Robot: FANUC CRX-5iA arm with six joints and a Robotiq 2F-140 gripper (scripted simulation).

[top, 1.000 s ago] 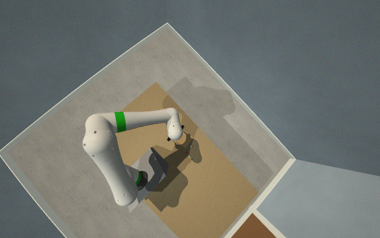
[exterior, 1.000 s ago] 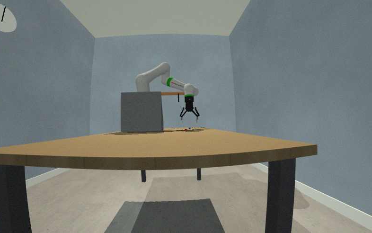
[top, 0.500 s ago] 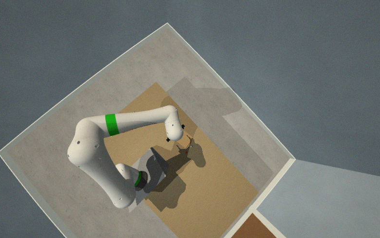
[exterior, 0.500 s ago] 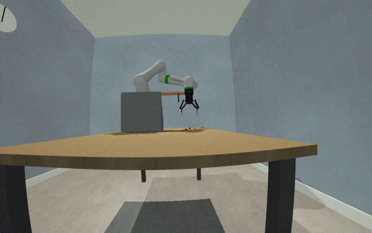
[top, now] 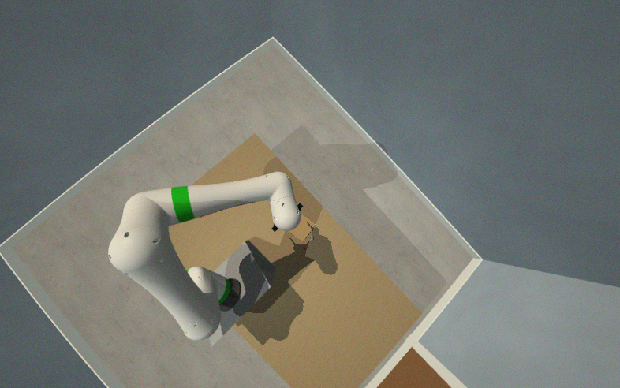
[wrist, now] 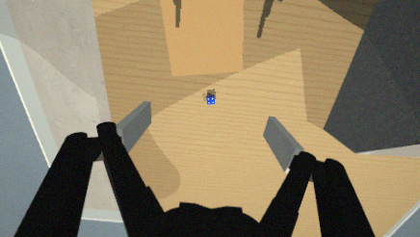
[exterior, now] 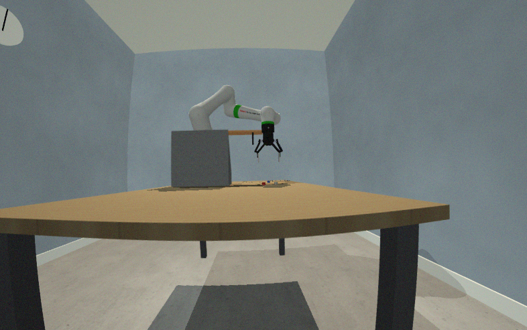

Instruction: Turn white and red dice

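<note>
My hand is 30 mm short of the white die, 200 mm to the left of it and 150 mm above it. The rest, counted from my hand: blue die (10 mm behind, 20 mm to the left, 150 mm below); red die (40 mm behind, 220 mm to the right, 150 mm below); tan mat (30 mm ahead, 100 mm to the right, 160 mm below).
</note>
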